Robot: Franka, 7 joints.
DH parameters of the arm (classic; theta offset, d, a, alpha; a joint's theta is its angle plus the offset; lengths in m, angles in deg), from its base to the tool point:
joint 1: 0 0.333 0 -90
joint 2: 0 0 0 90
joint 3: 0 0.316 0.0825 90
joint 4: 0 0 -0.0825 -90
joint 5: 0 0.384 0 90
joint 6: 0 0 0.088 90
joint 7: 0 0.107 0 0
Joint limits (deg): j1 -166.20..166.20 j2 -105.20..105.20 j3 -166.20..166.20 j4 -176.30..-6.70 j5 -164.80..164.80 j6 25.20..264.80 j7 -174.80..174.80
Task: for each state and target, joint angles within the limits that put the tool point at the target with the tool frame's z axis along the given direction. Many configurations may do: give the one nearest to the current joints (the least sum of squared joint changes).
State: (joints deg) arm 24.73 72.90 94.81 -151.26 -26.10 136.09 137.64
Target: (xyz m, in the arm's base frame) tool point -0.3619 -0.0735 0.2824 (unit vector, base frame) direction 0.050 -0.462 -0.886
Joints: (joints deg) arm 78.32 50.39 98.88 -159.47 -36.39 140.96 137.64
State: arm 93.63 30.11 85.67 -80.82 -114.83 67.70 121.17
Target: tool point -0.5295 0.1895 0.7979 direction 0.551 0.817 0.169
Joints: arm 122.63 25.66 73.62 -71.39 -136.78 49.81 121.17
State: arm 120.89 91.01 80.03 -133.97 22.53 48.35 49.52
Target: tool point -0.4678 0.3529 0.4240 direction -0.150 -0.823 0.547
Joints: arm 73.04 78.41 87.53 -103.22 44.33 92.16 49.52
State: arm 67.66 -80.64 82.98 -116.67 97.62 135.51 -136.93
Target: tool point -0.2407 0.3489 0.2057 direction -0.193 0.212 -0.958
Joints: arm 38.10 -69.77 98.04 -147.81 101.92 118.81 -136.93
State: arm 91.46 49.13 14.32 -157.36 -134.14 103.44 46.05
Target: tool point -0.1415 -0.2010 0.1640 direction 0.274 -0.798 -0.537
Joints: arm 78.50 100.02 31.07 -174.04 -111.26 130.90 46.05
